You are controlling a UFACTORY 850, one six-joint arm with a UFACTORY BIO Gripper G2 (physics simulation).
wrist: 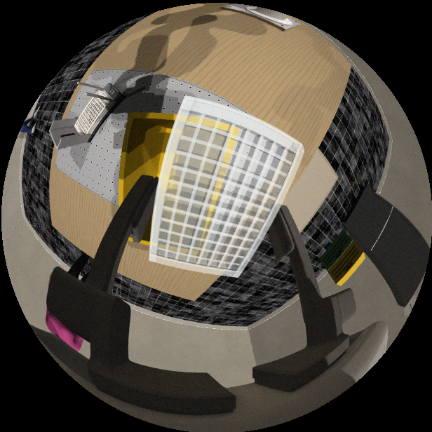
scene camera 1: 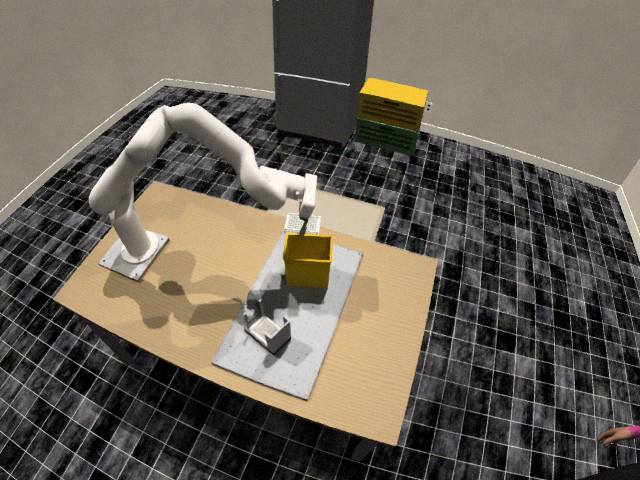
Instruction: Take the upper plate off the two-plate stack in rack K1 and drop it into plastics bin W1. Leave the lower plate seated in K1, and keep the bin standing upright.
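My gripper (scene camera 1: 303,225) (wrist: 216,200) is shut on the upper plate (scene camera 1: 292,223) (wrist: 240,195), a clear, gridded plate, and holds it in the air near the bin's far rim. In the wrist view the plate overlaps the right part of the bin's opening. The yellow bin W1 (scene camera 1: 307,272) (wrist: 131,150) stands upright. Rack K1 (scene camera 1: 279,338) (wrist: 63,131) stands nearer the front of the board. The lower plate (scene camera 1: 265,326) (wrist: 91,115) lies seated in it.
Rack and bin stand on a grey perforated board (scene camera 1: 289,374) (wrist: 100,162) on the wooden table (scene camera 1: 382,361) (wrist: 280,75). A pale panel (scene camera 1: 356,217) (wrist: 312,187) shows beyond the table's far edge. A dark cabinet (scene camera 1: 315,41) and yellow and green crates (scene camera 1: 392,93) stand farther back.
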